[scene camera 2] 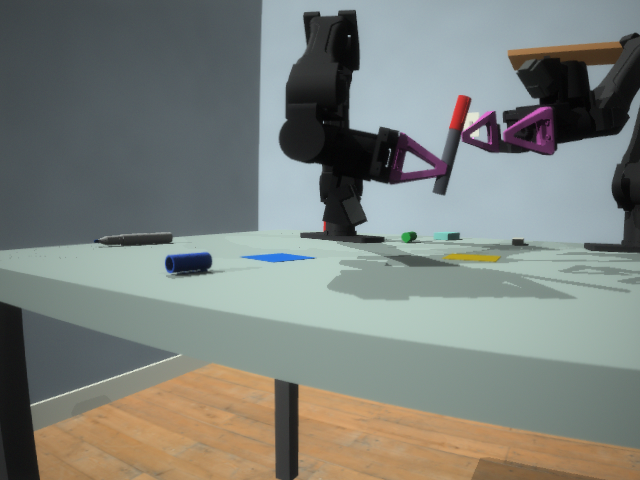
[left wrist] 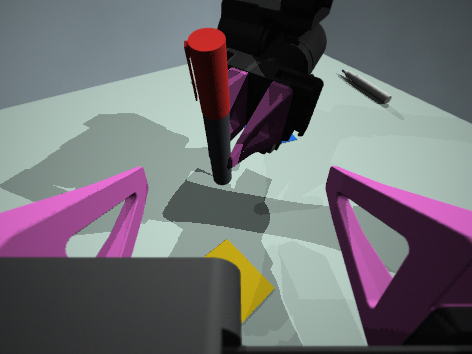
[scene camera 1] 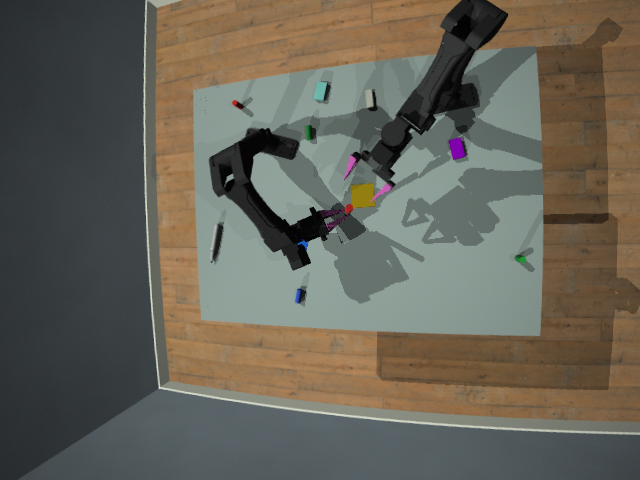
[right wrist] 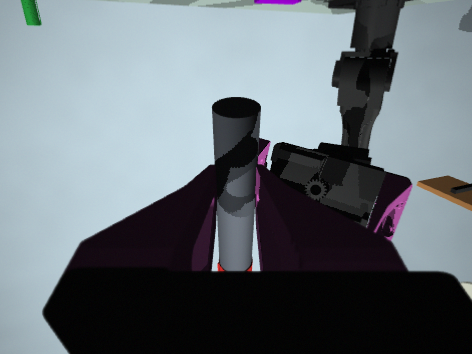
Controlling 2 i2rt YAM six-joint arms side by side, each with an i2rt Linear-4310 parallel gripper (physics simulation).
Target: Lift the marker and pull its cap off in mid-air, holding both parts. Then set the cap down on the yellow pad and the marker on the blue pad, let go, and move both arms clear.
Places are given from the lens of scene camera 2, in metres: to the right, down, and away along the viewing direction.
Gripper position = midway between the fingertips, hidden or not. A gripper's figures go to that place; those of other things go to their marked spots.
left gripper [scene camera 2: 481,137]: 0.23, -0.15, 0.66
right gripper [scene camera 2: 445,170]: 0.17, -0.10, 0.63
